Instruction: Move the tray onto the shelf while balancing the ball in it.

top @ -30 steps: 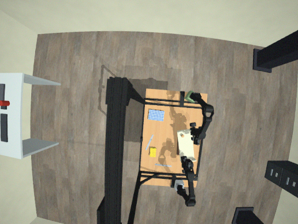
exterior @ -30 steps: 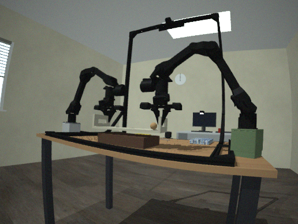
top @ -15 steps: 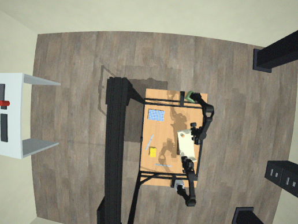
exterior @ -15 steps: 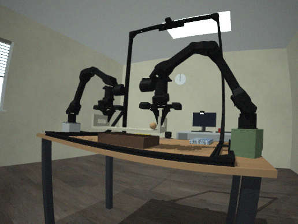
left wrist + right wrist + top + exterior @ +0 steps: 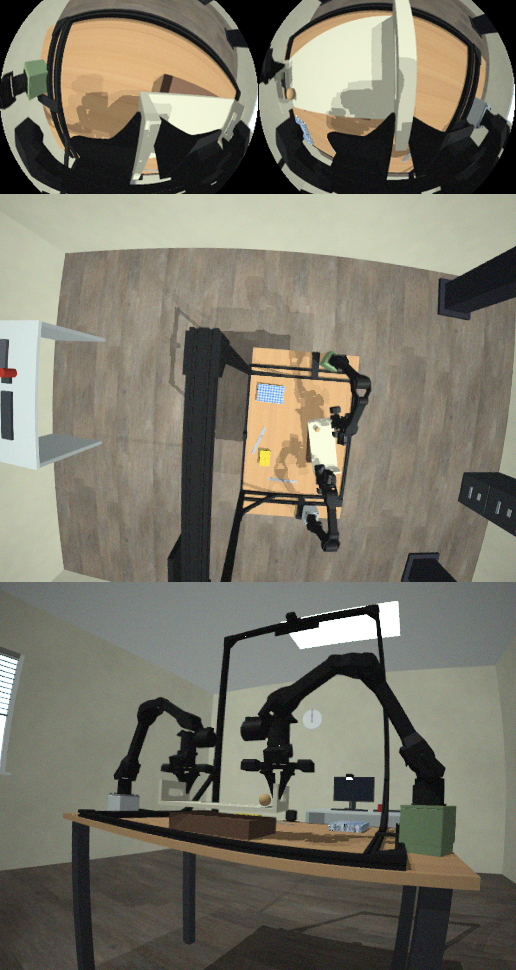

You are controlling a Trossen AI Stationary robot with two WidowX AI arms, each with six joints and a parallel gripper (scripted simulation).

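The orange ball is 80 mm to the right of my left hand, 80 mm behind it and 40 mm below it. From my left hand the other things lie so: white tray (180 mm to the right, 40 mm below, 20 mm behind); then shelf (190 mm to the right, 100 mm below, 20 mm behind).
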